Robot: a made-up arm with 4 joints. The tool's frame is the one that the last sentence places. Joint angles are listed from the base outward.
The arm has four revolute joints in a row. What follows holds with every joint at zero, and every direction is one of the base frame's. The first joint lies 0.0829 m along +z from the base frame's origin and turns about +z. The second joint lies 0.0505 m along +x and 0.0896 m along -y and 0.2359 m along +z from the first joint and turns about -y. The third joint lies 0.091 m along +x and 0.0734 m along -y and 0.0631 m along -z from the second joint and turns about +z. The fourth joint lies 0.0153 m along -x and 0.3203 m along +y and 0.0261 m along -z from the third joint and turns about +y. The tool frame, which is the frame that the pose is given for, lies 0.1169 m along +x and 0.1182 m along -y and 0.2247 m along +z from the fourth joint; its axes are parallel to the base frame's.
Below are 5 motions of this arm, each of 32 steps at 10 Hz.
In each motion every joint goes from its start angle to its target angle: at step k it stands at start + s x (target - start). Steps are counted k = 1, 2, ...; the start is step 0. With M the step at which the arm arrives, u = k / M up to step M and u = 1 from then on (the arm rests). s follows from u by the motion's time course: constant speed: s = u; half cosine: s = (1 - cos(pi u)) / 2; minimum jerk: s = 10 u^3 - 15 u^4 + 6 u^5.
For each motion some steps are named. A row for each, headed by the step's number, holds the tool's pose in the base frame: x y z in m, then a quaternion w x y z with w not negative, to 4 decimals.
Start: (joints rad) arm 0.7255 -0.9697 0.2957 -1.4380
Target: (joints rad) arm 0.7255 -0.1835 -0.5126 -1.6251
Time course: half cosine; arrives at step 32
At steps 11, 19, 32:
11: -0.0350 -0.0048 0.4586 0.8671 0.1604 -0.3184 0.3480
19: -0.0745 0.0507 0.3890 0.8141 0.0945 -0.5179 0.2450
32: -0.0667 0.1196 0.3383 0.7351 0.0403 -0.6676 0.1114

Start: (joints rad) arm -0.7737 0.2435 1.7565 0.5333
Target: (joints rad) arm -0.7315 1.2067 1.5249 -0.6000
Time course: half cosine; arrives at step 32
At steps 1, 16, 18, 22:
1: -0.0750 0.0671 0.3278 0.8542 -0.2355 0.1938 0.4211
16: -0.1515 0.0278 0.3453 0.8420 -0.3234 -0.1437 0.4071
18: -0.1714 0.0167 0.3378 0.8190 -0.3399 -0.2099 0.4119
22: -0.2063 -0.0094 0.3141 0.7585 -0.3679 -0.3271 0.4269

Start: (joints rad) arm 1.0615 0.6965 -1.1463 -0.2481
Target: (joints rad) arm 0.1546 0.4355 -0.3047 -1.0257
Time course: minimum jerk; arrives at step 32
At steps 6, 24, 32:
6: 0.1773 0.0926 0.6234 0.9083 0.2838 -0.2960 -0.0827
24: 0.0141 0.0789 0.4634 0.7654 0.0325 -0.6357 -0.0949
32: -0.0042 0.0741 0.4391 0.7452 0.0069 -0.6610 -0.0879

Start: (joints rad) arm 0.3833 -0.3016 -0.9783 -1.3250
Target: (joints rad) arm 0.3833 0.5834 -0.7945 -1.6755
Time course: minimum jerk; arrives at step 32
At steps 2, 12, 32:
2: 0.1512 0.1902 0.3515 0.8166 -0.2523 -0.4904 -0.1705
12: 0.1116 0.1898 0.3715 0.7447 -0.1887 -0.6107 -0.1921
32: 0.0320 0.1829 0.3545 0.4497 -0.0384 -0.8568 -0.2495

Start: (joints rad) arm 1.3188 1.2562 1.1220 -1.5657
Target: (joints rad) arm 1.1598 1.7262 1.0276 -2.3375
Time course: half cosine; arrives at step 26
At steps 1, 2, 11, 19, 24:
1: 0.2729 -0.1080 0.1418 0.2168 -0.5772 0.6108 -0.4968
2: 0.2739 -0.1062 0.1403 0.2204 -0.5780 0.6117 -0.4931
11: 0.3070 -0.0334 0.1044 0.3500 -0.5903 0.6262 -0.3700
19: 0.3428 0.0722 0.1120 0.5186 -0.5685 0.5965 -0.2280
24: 0.3525 0.1076 0.1289 0.5756 -0.5528 0.5739 -0.1838

